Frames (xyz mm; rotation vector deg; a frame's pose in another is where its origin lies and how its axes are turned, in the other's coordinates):
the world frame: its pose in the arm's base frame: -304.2 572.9 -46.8 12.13 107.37 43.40
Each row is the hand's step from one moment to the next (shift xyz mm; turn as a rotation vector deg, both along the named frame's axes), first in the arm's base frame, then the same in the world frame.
Working: the arm's base frame: its pose in the world frame: -437.4 -480.6 25.6 -12.13 -107.37 -43.40

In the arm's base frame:
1: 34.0 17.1 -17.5 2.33 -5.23 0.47
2: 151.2 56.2 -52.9 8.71 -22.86 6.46
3: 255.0 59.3 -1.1 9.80 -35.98 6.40
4: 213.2 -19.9 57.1 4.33 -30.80 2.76
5: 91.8 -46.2 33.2 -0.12 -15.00 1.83
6: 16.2 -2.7 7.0 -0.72 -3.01 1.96
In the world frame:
1: 6.9 -3.6 41.2 -3.83 -4.27 -0.17
2: 2.3 -16.6 168.9 -19.52 -15.80 -3.12
3: -80.7 -3.9 249.0 -26.14 -26.33 -7.44
4: -144.9 -23.5 166.0 -18.54 -23.35 -9.28
5: -86.8 -34.5 54.2 -8.44 -10.65 -6.60
6: -13.6 -1.1 11.5 -2.62 -1.06 -2.33

